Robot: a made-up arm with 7 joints.
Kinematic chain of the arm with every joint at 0, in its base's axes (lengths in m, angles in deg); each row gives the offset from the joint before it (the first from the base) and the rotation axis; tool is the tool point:
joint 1: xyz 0 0.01 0.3 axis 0.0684 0.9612 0.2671
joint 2: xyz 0 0.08 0.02 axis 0.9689 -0.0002 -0.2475
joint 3: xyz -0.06 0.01 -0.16 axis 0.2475 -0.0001 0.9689
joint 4: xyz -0.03 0.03 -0.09 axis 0.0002 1 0
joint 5: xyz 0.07 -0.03 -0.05 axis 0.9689 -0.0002 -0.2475
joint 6: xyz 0.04 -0.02 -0.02 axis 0.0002 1 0
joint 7: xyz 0.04 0.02 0 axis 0.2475 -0.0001 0.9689
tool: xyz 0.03 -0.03 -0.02
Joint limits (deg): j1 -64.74..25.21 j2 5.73..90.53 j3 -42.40..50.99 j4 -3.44..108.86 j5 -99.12..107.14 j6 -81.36..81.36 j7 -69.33..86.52
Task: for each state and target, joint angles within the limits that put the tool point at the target. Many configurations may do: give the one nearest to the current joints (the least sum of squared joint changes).
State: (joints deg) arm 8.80 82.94 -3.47 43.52 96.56 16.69 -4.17
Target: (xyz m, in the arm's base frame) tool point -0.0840 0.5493 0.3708
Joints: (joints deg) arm 25.21 85.08 0.99 76.26 90.05 13.26 -2.71
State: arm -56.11 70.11 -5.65 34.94 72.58 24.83 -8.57
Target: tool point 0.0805 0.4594 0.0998
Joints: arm -9.98 57.24 -7.39 33.34 73.50 29.39 -19.58
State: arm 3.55 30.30 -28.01 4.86 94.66 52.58 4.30
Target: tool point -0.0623 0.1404 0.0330
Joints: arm 25.21 11.27 -42.40 -3.44 107.14 80.58 32.67
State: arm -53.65 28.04 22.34 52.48 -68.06 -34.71 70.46
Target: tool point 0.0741 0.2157 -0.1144
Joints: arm -23.52 9.49 24.98 64.88 -70.17 -36.48 74.08
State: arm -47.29 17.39 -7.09 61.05 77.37 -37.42 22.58
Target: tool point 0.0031 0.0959 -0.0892
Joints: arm -8.45 11.75 -15.10 48.75 69.56 -64.37 26.19
